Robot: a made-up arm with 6 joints.
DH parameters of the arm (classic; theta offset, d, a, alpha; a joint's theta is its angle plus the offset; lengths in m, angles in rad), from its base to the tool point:
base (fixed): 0 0.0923 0 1.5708
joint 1: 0 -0.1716 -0.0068 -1.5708
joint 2: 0 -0.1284 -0.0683 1.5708
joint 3: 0 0.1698 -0.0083 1.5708
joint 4: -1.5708 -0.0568 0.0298 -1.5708
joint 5: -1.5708 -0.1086 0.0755 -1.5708
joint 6: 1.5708 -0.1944 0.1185 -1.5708
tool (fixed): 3.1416 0.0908 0 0
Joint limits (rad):
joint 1: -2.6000..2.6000
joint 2: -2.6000..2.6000
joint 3: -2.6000..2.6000
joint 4: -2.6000..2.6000
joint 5: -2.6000..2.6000
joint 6: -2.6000..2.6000
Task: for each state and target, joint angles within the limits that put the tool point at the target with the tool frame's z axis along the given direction. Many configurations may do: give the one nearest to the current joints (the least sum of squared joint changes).
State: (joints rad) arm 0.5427 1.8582 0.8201 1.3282 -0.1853 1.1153
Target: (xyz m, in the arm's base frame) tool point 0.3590 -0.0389 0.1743 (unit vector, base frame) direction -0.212 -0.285 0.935
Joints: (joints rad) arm 1.2176 1.6390 1.8782 1.0113 -0.5148 1.3799
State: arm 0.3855 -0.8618 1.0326 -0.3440 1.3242 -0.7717
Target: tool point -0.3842 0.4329 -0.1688 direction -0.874 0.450 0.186
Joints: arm -0.4784 -1.6528 0.5675 -0.9940 1.5437 -1.4563
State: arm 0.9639 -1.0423 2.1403 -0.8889 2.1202 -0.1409
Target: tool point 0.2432 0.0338 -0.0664 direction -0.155 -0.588 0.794
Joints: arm 0.3770 -0.3132 2.5804 -0.3704 2.5784 -0.0457
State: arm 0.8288 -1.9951 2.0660 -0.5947 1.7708 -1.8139
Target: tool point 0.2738 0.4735 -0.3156 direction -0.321 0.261 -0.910
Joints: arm 0.8955 -1.9928 1.3718 -1.1308 2.5150 -1.3273
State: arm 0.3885 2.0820 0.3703 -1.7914 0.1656 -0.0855
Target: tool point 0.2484 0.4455 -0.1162 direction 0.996 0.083 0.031
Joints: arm -0.4713 2.0102 0.5786 -1.6353 -0.0691 -0.9701
